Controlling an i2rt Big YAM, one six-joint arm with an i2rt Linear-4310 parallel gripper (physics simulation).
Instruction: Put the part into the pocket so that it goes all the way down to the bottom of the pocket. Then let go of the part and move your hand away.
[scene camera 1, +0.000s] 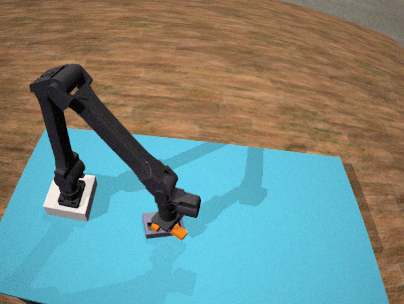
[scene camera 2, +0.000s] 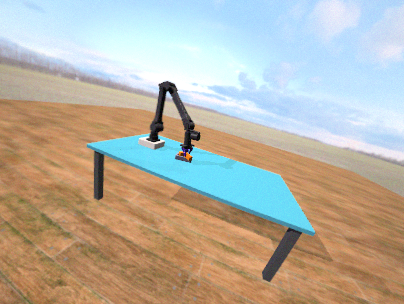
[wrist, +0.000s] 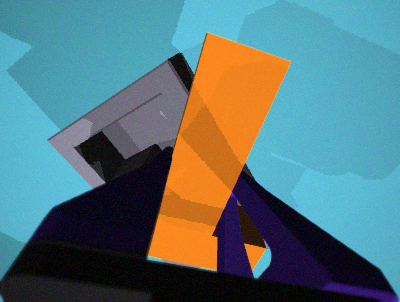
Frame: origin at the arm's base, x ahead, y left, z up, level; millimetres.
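Where they show: gripper, between the fingertips: (scene camera 1: 170, 227) (scene camera 2: 186, 156) (wrist: 197, 164); arm's base, origin of its link: (scene camera 1: 72, 193) (scene camera 2: 153, 140).
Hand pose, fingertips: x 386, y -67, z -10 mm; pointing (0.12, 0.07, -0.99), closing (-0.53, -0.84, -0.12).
Things, the pixels of their top centre, and the offset from my fingertips. Level surfaces: height alone.
- orange part, centre of its top: (wrist: 230, 197) (scene camera 1: 169, 227) (scene camera 2: 185, 153) 4 mm back, 16 mm right, 25 mm up
- grey block with the pocket, centre of its top: (wrist: 172, 197) (scene camera 1: 163, 221) (scene camera 2: 184, 155) 27 mm back, 25 mm left, 10 mm down
- blue table, height of its surface: 47 mm down
The orange part (scene camera 1: 179, 232) (scene camera 2: 188, 157) (wrist: 220, 120) is a long block with a side arm, partly hidden by the fingers. My gripper (scene camera 1: 169, 228) (scene camera 2: 186, 150) (wrist: 197, 164) is shut on the orange part, pointing down. The grey block with the pocket (scene camera 1: 149, 233) (scene camera 2: 180, 159) (wrist: 125, 95) lies on the table under the part. In the wrist view the part crosses over the grey block's right side, turned relative to its edges, and some of the pocket's dark opening shows to the left. The part is over the block, not seated in the pocket; any contact between them is hidden.
The blue table (scene camera 1: 280, 225) (scene camera 2: 240, 185) carries the arm's white base block (scene camera 1: 67, 212) (scene camera 2: 151, 144) to the left of the grey block. Shadows of the arm fall across the table around the grey block.
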